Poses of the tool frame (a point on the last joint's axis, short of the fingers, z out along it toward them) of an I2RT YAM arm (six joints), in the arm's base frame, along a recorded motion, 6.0 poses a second.
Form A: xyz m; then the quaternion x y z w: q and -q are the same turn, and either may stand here.
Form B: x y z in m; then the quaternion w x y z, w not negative. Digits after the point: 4 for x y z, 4 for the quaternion.
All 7 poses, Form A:
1: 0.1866 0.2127 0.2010 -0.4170 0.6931 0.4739 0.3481
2: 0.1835 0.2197 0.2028 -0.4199 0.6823 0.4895 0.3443
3: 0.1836 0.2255 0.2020 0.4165 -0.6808 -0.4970 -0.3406
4: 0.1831 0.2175 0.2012 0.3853 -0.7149 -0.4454 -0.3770
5: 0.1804 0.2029 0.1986 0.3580 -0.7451 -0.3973 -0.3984
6: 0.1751 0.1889 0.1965 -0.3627 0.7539 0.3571 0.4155
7: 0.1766 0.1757 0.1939 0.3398 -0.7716 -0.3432 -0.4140
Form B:
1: 0.1866 0.2127 0.2010 0.3481 -0.4170 0.6931 0.4739
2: 0.1835 0.2197 0.2028 0.3443 -0.4199 0.6823 0.4895
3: 0.1836 0.2255 0.2020 0.3406 -0.4165 0.6808 0.4970
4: 0.1831 0.2175 0.2012 0.3770 -0.3853 0.7149 0.4454
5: 0.1804 0.2029 0.1986 0.3984 -0.3580 0.7451 0.3973
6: 0.1751 0.1889 0.1965 0.4155 -0.3627 0.7539 0.3571
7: 0.1766 0.1757 0.1939 0.4140 -0.3398 0.7716 0.3432
